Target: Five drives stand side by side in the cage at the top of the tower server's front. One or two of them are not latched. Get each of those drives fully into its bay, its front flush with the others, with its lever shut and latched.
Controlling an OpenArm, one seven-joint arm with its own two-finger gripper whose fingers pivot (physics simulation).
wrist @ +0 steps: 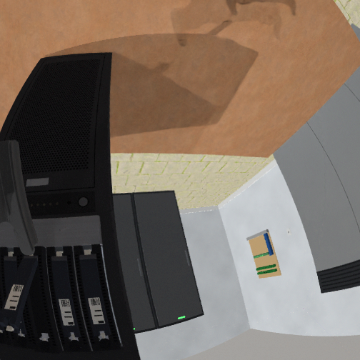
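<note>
The black tower server fills the left side of the wrist view, with its drive cage at the lower left. Two dark drives with white labels, the rightmost and its neighbour, have levers lying flat against their fronts. On the third from the right, the lever stands out from the front, tilted down-left. A further drive is partly hidden behind it; the fifth is not distinguishable. How deep each drive sits is unclear. My gripper is open; one grey finger shows at the left edge, over the cage's upper part, holding nothing visible.
A dark cabinet with green lights stands right of the tower. A board with blue and green strips is on the pale wall. A large grey unit is at the right. Shadows fall on the brown surface.
</note>
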